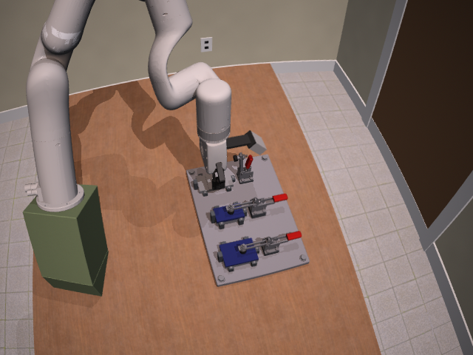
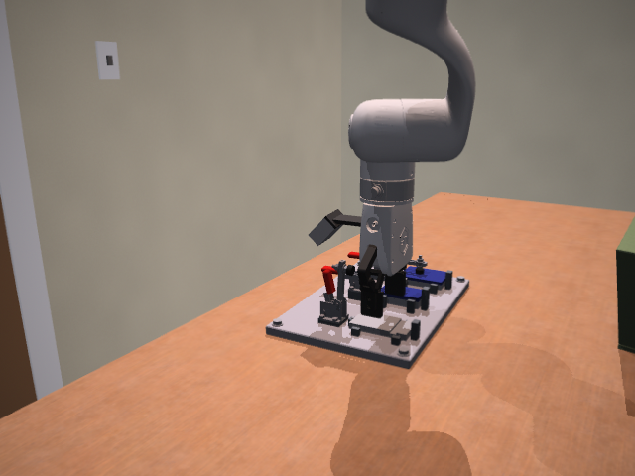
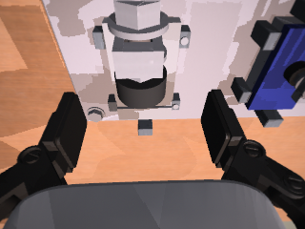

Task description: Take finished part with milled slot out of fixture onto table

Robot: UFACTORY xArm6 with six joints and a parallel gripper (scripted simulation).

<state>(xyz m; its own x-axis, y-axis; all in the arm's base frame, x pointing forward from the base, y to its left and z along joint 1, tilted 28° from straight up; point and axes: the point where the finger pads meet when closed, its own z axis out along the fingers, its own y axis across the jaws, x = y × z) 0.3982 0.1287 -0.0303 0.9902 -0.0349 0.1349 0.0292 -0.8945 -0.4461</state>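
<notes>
Right now the grey finished part is 4 cm below my hand and 1 cm behind it. Also, from my hand: grey fixture plate 11 cm to the right, 6 cm below, 6 cm ahead.
</notes>
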